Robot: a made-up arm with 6 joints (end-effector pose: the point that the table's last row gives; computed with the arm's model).
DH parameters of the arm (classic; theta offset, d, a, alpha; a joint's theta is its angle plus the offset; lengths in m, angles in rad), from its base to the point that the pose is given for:
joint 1: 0 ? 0 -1.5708
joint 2: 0.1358 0 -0.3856 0
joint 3: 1.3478 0 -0.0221 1.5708
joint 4: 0 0.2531 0 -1.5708
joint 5: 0 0 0.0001 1.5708
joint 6: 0 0.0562 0 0
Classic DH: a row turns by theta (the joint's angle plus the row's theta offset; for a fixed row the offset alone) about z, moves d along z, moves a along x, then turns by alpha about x.
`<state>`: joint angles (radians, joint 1 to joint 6).
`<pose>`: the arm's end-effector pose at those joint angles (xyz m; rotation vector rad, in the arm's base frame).
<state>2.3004 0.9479 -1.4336 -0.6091 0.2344 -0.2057</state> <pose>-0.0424 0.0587 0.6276 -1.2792 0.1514 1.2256</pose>
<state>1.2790 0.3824 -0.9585 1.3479 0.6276 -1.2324</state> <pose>-0.0622 -0.0950 0.4970 -1.1583 0.5945 1.4948</pose>
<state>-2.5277 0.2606 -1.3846 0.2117 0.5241 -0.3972</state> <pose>0.2032 0.1359 0.5399 1.0272 0.5963 -2.4637</pose>
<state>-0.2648 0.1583 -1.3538 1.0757 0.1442 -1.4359</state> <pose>-0.2865 0.0851 0.5234 -0.1452 0.3552 -0.5991</pose>
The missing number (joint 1, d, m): 0.1105
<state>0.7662 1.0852 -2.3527 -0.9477 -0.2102 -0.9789</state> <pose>-0.0745 -0.0586 0.7799 -0.1356 -0.1529 -1.1382</pose>
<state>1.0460 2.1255 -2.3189 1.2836 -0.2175 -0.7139</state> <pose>0.2778 0.4568 0.5176 -0.1257 1.3329 1.2581</pose>
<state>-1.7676 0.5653 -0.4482 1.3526 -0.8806 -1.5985</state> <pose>-0.0405 0.0130 0.3820 1.7920 0.6540 -2.1860</pose>
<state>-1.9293 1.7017 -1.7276 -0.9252 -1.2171 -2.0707</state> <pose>-0.0892 -0.3579 0.5667 1.0830 -0.1879 1.8798</pose>
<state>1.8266 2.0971 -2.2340 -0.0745 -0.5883 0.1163</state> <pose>-0.1332 0.5002 0.5331 -0.7111 0.5217 1.7929</pose>
